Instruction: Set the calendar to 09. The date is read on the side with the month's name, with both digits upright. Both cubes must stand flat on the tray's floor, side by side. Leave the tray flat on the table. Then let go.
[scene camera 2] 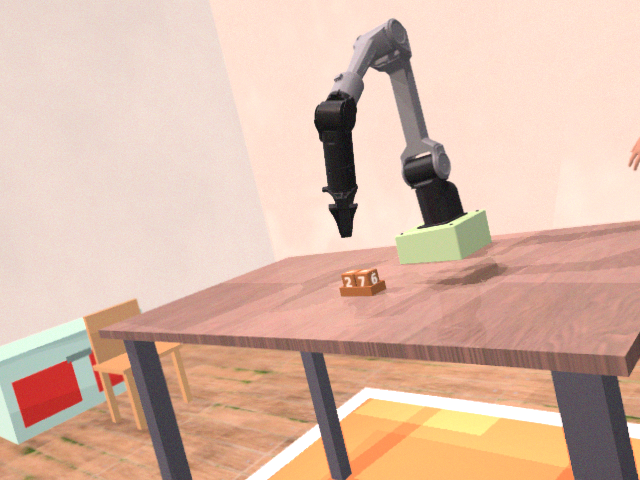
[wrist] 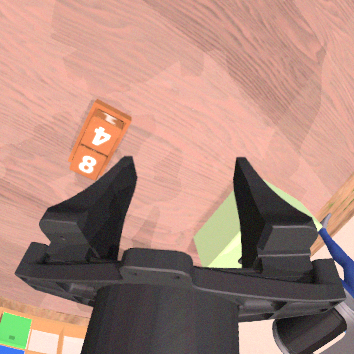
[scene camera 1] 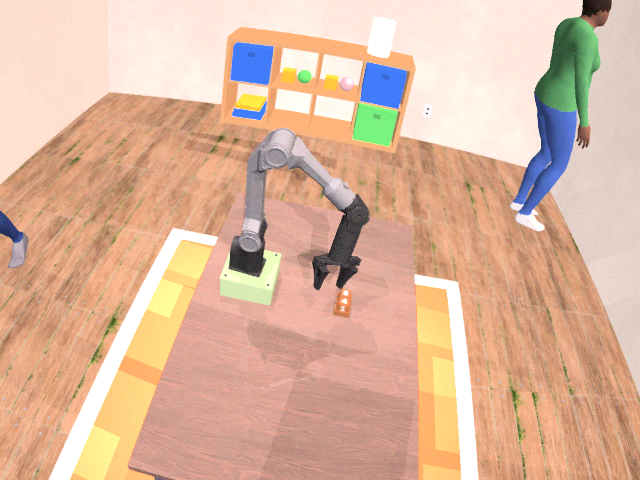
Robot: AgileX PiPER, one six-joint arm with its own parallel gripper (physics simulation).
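The orange-brown calendar tray (scene camera 1: 341, 313) (scene camera 2: 358, 291) (wrist: 113, 107) lies flat on the table with two orange cubes side by side in it. In scene camera 2, the left cube (scene camera 2: 348, 280) shows 2 and the right cube (scene camera 2: 367, 279) shows 7 on its long-side face and 6 on its end face. In the wrist view, one cube (wrist: 102, 135) has 4 on top and the other cube (wrist: 88, 164) has 8 on top. No month's name is readable. My gripper (scene camera 1: 328, 287) (scene camera 2: 345, 236) (wrist: 183, 167) is open and empty, above the table and to one side of the tray.
The arm's pale green base block (scene camera 1: 246, 285) (scene camera 2: 430, 249) (wrist: 220, 232) stands on the wooden table (scene camera 1: 289, 413) (scene camera 2: 258, 315), left of the tray in scene camera 1. A shelf unit (scene camera 1: 320, 42) and a person (scene camera 1: 563, 103) are beyond the table.
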